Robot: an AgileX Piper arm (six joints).
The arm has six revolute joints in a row. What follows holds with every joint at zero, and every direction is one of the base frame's.
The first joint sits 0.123 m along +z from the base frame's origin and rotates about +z.
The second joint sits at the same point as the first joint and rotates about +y.
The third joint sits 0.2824 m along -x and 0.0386 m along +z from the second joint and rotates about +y.
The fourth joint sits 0.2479 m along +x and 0.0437 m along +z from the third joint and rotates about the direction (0.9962, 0, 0.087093).
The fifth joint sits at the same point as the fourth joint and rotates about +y.
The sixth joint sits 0.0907 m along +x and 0.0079 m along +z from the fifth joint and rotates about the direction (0.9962, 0, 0.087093).
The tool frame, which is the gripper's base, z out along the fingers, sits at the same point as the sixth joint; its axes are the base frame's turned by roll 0, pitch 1.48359 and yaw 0 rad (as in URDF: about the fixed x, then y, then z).
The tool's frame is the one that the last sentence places.
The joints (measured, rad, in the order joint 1, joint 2, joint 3, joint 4, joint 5, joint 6), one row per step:
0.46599 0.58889 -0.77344 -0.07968 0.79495 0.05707
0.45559 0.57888 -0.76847 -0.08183 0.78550 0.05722
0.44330 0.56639 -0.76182 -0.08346 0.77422 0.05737
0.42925 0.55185 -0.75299 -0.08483 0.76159 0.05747
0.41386 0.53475 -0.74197 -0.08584 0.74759 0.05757
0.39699 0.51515 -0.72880 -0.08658 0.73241 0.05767
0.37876 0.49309 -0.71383 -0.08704 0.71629 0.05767
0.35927 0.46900 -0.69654 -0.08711 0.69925 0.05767
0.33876 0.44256 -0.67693 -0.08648 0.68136 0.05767
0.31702 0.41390 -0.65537 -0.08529 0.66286 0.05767
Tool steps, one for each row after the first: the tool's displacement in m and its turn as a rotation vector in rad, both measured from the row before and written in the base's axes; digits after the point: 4 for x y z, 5 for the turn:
-0.0011 -0.0018 0.0002 0.00451 -0.01391 -0.01032
-0.0014 -0.0021 0.0000 0.00590 -0.01613 -0.01192
-0.0017 -0.0023 -0.0004 0.00635 -0.01723 -0.01346
-0.0021 -0.0025 -0.0007 0.00708 -0.01878 -0.01458
-0.0024 -0.0027 -0.0011 0.00758 -0.02021 -0.01588
-0.0028 -0.0028 -0.0015 0.00796 -0.02175 -0.01703
-0.0031 -0.0028 -0.0020 0.00809 -0.02236 -0.01810
-0.0034 -0.0028 -0.0026 0.00854 -0.02313 -0.01884
-0.0037 -0.0028 -0.0031 0.00881 -0.02397 -0.01985

